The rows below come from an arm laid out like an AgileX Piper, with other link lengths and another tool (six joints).
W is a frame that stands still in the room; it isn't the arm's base.
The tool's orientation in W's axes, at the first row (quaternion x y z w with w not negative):
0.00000 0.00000 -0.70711 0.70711
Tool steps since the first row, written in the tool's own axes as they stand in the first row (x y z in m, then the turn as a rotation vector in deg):
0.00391 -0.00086 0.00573 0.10 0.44 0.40
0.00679 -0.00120 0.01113 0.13 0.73 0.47
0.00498 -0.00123 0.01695 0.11 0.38 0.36
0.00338 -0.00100 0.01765 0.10 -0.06 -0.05
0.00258 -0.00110 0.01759 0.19 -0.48 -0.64
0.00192 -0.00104 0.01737 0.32 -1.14 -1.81
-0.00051 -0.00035 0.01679 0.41 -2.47 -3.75
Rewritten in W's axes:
-0.00086 -0.00391 0.00573 0.44 -0.10 0.40
-0.00120 -0.00679 0.01113 0.73 -0.13 0.47
-0.00123 -0.00498 0.01695 0.38 -0.11 0.36
-0.00100 -0.00338 0.01765 -0.06 -0.10 -0.05
-0.00110 -0.00258 0.01759 -0.48 -0.19 -0.64
-0.00104 -0.00192 0.01737 -1.14 -0.32 -1.81
-0.00035 0.00051 0.01679 -2.47 -0.41 -3.75

